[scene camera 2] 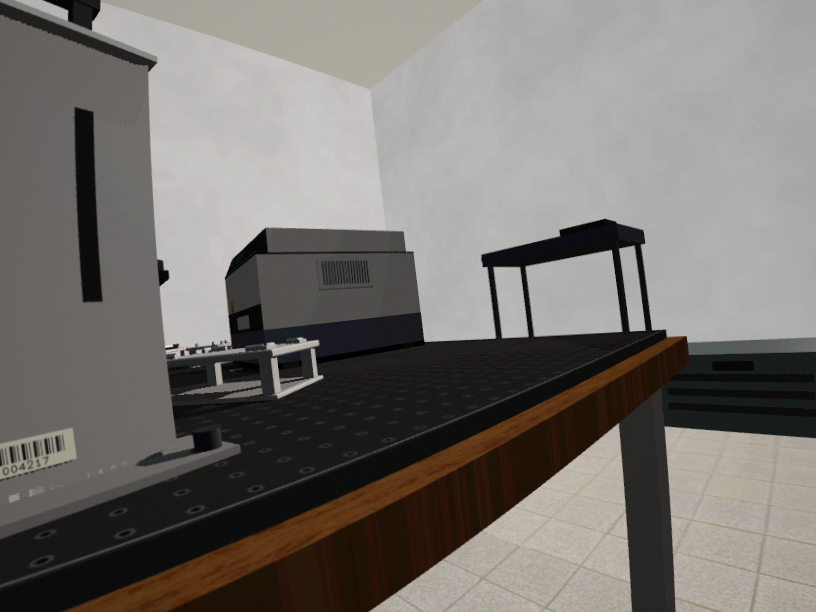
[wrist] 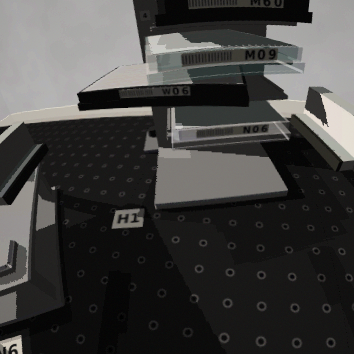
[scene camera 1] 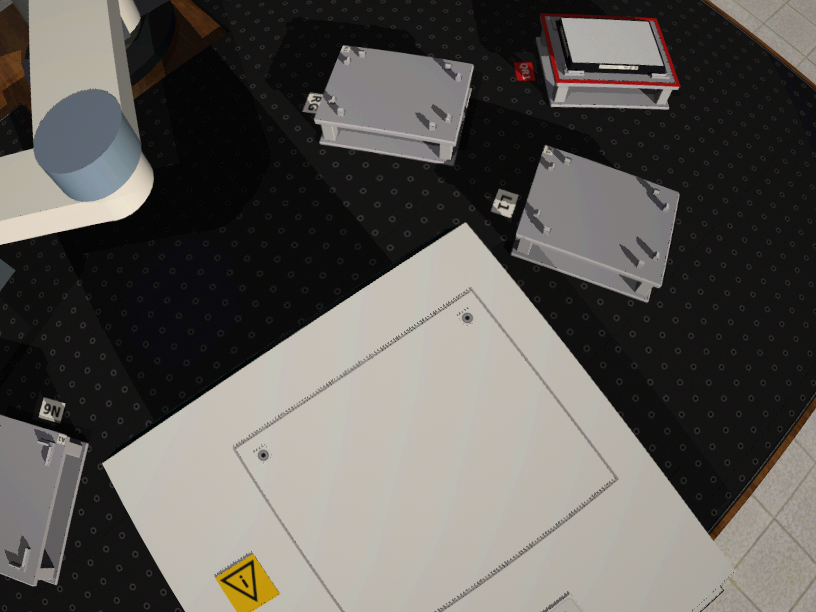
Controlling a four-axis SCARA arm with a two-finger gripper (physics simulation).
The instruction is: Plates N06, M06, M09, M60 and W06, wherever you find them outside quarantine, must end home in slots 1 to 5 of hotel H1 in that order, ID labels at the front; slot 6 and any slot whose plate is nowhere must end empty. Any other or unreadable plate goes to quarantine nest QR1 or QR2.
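Places are measured from the arm's base along level axes (x right, y ahead, z up), in metres.
Where they show: gripper, fingertip midpoint: (wrist: 162, 114).
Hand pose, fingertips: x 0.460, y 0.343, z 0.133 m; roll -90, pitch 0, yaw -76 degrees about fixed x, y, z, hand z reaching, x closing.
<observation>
Things, the pixels of their top centre, and the offset from my fingertips. "spot": a spot on its surface instead.
- Hotel H1 at a spot on its surface: (wrist: 220, 177) spot: dx +0.082, dy -0.028, dz -0.112 m
- Clear plate N06 at its top centre: (wrist: 216, 94) dx +0.094, dy -0.022, dz -0.023 m
- it black-edged plate W06 at its top centre: (wrist: 165, 68) dx +0.079, dy +0.018, dz +0.006 m
- Clear plate M09 at its top centre: (wrist: 201, 34) dx +0.074, dy -0.014, dz +0.032 m
- dark plate M60 at a spot on its surface: (wrist: 225, 15) spot: dx +0.028, dy -0.032, dz +0.044 m
- black plate with a white top, top centre: (scene camera 1: 612, 40) dx -0.926, dy +0.225, dz -0.056 m
- red-rimmed nest QR1 at a spot on its surface: (scene camera 1: 665, 59) spot: dx -0.973, dy +0.283, dz -0.070 m
- Nests RG at its top centre: (scene camera 1: 395, 84) dx -0.673, dy +0.102, dz -0.060 m
- L1 at its top centre: (scene camera 1: 604, 207) (scene camera 2: 223, 340) dx -0.728, dy +0.371, dz -0.060 m
- Nest N6 at a spot on its surface: (wrist: 42, 270) spot: dx -0.057, dy +0.118, dz -0.115 m
- large white housing at its top centre: (scene camera 1: 413, 535) (scene camera 2: 313, 245) dx -0.362, dy +0.479, dz +0.132 m
- grey instrument at a spot on its surface: (scene camera 2: 336, 296) spot: dx -0.217, dy +0.435, dz +0.000 m
Hotel H1 (wrist: 220, 177) stands ahead in the wrist view, ID labels facing the camera. Clear plate N06 (wrist: 225, 131) is lowest. Above it black-edged plate W06 (wrist: 200, 95) sticks out to the left and toward the camera, out of line with the stack. Clear plate M09 (wrist: 225, 57) is above that, and dark plate M60 (wrist: 225, 15) is partly cut off at the top. Higher slots are out of view. My gripper (wrist: 162, 114) is open and empty, its fingers at the left and right edges. A black plate with a white top (scene camera 1: 612, 44) lies on red-rimmed nest QR1 (scene camera 1: 665, 59); its ID is too small to read.
Nests RG (scene camera 1: 395, 92) and L1 (scene camera 1: 599, 210) hold no plate. Nest N6 (scene camera 1: 29, 487) (wrist: 42, 270) is partly in view. A large white housing (scene camera 1: 421, 421) fills the front. The arm (scene camera 1: 85, 144) is upper left. A grey instrument (scene camera 2: 336, 296) stands on the table.
</observation>
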